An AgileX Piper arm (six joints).
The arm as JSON. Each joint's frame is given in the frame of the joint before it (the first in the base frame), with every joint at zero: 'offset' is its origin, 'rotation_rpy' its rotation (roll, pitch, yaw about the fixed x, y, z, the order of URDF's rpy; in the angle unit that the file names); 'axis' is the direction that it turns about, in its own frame. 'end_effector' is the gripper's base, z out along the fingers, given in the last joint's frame.
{
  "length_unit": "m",
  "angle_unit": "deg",
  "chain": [
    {
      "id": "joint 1",
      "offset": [
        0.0,
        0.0,
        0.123
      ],
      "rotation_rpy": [
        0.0,
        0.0,
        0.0
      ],
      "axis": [
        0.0,
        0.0,
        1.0
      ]
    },
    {
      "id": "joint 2",
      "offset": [
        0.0,
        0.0,
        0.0
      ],
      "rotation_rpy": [
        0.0,
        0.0,
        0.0
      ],
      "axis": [
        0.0,
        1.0,
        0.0
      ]
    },
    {
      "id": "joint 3",
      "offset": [
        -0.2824,
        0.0,
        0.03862
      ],
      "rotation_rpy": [
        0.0,
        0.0,
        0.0
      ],
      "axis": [
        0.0,
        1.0,
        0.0
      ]
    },
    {
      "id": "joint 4",
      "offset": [
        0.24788,
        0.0,
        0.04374
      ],
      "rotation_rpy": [
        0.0,
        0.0,
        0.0
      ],
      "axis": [
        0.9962,
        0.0,
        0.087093
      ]
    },
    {
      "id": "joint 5",
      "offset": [
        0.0,
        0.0,
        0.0
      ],
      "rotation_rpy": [
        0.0,
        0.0,
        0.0
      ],
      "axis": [
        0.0,
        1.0,
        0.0
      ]
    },
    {
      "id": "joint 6",
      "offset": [
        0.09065,
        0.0,
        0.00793
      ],
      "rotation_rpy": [
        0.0,
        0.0,
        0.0
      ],
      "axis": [
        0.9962,
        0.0,
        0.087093
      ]
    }
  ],
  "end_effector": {
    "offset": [
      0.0,
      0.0,
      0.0
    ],
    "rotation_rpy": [
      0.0,
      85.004,
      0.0
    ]
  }
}
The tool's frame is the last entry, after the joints.
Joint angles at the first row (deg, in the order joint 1, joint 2, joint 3, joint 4, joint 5, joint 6):
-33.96 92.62 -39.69 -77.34 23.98 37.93
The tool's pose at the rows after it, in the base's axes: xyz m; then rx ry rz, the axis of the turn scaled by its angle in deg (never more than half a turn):
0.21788 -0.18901 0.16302 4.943 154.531 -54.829
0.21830 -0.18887 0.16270 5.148 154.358 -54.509
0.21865 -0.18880 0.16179 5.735 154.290 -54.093
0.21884 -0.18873 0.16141 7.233 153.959 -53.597
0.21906 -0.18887 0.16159 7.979 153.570 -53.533
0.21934 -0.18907 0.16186 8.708 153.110 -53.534
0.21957 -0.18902 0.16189 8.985 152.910 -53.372
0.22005 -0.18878 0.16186 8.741 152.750 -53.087
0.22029 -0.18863 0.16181 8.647 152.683 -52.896
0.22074 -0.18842 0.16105 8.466 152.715 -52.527
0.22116 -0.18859 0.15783 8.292 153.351 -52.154
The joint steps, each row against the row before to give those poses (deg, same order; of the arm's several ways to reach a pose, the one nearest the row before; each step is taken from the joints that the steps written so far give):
0.00 0.33 0.00 -0.18 -0.72 0.68
0.00 0.06 0.00 -0.14 -0.26 0.40
0.00 0.18 0.00 -0.03 -0.18 0.57
0.01 0.07 0.00 0.00 -0.11 1.19
-0.01 0.00 0.00 -0.50 -0.06 1.06
0.00 -0.01 0.00 -0.69 -0.05 1.25
0.00 0.01 0.00 -0.18 -0.13 0.43
0.01 0.00 0.00 -0.15 -0.33 0.09
-0.01 0.00 0.00 0.00 -0.18 0.00
0.00 0.13 0.00 0.00 -0.29 0.01
0.01 0.64 0.00 0.00 -0.07 0.00

